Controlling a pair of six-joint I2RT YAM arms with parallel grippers.
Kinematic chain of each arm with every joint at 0, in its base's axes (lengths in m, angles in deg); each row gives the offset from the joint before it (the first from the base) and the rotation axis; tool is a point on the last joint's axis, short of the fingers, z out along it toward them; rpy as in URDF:
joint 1: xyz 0 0 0.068 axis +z
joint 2: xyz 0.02 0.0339 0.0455 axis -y
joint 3: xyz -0.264 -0.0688 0 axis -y
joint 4: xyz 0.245 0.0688 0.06 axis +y
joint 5: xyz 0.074 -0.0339 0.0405 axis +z
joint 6: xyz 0.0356 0 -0.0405 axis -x
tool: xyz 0 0 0 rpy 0 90 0
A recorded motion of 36 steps. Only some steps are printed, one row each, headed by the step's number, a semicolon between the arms.
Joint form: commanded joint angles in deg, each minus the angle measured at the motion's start. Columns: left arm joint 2, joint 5, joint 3, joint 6, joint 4, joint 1; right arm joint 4, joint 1, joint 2, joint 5, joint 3, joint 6.
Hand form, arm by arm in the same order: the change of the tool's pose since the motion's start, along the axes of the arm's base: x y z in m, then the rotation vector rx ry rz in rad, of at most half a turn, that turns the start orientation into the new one. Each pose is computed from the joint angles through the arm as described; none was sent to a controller.
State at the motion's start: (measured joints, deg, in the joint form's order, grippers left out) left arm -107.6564 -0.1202 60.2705 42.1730 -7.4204 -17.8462; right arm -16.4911 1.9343 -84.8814 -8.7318 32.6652 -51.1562
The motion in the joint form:
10: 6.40 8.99 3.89 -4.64 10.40 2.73; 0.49 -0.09 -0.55 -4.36 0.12 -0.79
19: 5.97 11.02 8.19 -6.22 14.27 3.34; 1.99 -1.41 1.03 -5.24 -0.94 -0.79
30: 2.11 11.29 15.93 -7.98 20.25 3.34; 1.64 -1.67 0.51 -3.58 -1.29 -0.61
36: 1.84 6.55 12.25 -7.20 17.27 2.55; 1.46 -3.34 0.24 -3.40 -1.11 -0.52
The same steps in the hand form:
10: -0.0004 0.0253 0.0472 0.1584 -0.0384 0.1157; 0.0000 -0.0031 -0.0024 -0.0344 0.0123 -0.0710
19: 0.0087 0.0285 0.0628 0.2018 -0.0459 0.1356; -0.0071 -0.0102 -0.0027 -0.0444 0.0295 -0.1060
30: 0.0278 0.0237 0.0720 0.2392 -0.0154 0.1151; -0.0076 -0.0105 -0.0063 -0.0300 0.0397 -0.0854
36: 0.0209 0.0167 0.0534 0.1804 0.0113 0.0465; -0.0068 -0.0184 -0.0064 -0.0287 0.0389 -0.1111

